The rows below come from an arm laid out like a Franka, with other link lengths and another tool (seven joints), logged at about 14 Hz.
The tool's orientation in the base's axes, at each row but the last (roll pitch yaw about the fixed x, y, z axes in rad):
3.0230 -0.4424 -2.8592
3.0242 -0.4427 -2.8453
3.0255 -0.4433 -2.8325
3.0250 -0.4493 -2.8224
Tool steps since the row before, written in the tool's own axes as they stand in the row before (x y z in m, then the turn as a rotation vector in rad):
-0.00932 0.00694 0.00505 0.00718 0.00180 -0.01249
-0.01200 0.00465 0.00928 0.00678 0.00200 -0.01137
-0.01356 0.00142 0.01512 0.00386 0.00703 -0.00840
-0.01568 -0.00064 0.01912 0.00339 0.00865 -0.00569
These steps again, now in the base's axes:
0.00428 0.00904 -0.00778 -0.00113 -0.00001 0.01447
0.00515 0.00754 -0.01298 -0.00133 0.00028 0.01332
0.00464 0.00480 -0.01923 -0.00141 0.00586 0.00993
0.00505 0.00334 -0.02398 -0.00264 0.00748 0.00747

